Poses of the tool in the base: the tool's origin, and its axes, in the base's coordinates. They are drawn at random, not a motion.
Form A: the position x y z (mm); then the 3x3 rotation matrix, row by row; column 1 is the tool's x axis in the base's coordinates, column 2 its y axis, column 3 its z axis. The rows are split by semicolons.
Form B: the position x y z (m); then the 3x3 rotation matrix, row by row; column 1 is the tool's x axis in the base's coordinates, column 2 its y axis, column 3 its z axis. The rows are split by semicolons. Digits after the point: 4 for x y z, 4 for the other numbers.
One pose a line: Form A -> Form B
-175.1 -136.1 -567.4; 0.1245 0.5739 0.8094; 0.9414 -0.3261 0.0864; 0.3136 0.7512 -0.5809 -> -0.1751 -0.1361 -0.5674; 0.1245 0.5739 0.8094; 0.9414 -0.3261 0.0864; 0.3136 0.7512 -0.5809
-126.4 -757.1 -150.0; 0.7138 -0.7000 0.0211; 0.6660 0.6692 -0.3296; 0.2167 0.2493 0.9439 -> -0.1264 -0.7571 -0.1500; 0.7138 -0.7000 0.0211; 0.6660 0.6692 -0.3296; 0.2167 0.2493 0.9439
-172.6 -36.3 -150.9; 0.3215 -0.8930 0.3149; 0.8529 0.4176 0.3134; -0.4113 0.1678 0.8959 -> -0.1726 -0.0363 -0.1509; 0.3215 -0.8930 0.3149; 0.8529 0.4176 0.3134; -0.4113 0.1678 0.8959
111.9 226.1 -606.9; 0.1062 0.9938 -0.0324; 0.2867 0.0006 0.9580; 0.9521 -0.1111 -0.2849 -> 0.1119 0.2261 -0.6069; 0.1062 0.9938 -0.0324; 0.2867 0.0006 0.9580; 0.9521 -0.1111 -0.2849
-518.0 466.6 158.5; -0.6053 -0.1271 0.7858; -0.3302 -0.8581 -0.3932; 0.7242 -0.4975 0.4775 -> -0.5180 0.4666 0.1585; -0.6053 -0.1271 0.7858; -0.3302 -0.8581 -0.3932; 0.7242 -0.4975 0.4775
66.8 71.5 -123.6; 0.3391 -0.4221 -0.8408; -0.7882 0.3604 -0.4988; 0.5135 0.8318 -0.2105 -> 0.0668 0.0715 -0.1236; 0.3391 -0.4221 -0.8408; -0.7882 0.3604 -0.4988; 0.5135 0.8318 -0.2105
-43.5 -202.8 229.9; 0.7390 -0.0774 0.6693; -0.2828 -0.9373 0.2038; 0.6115 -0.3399 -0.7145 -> -0.0435 -0.2028 0.2299; 0.7390 -0.0774 0.6693; -0.2828 -0.9373 0.2038; 0.6115 -0.3399 -0.7145
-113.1 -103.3 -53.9; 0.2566 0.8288 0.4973; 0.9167 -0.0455 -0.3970; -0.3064 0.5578 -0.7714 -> -0.1131 -0.1033 -0.0539; 0.2566 0.8288 0.4973; 0.9167 -0.0455 -0.3970; -0.3064 0.5578 -0.7714
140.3 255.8 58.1; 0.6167 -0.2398 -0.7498; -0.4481 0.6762 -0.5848; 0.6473 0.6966 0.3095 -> 0.1403 0.2558 0.0581; 0.6167 -0.2398 -0.7498; -0.4481 0.6762 -0.5848; 0.6473 0.6966 0.3095
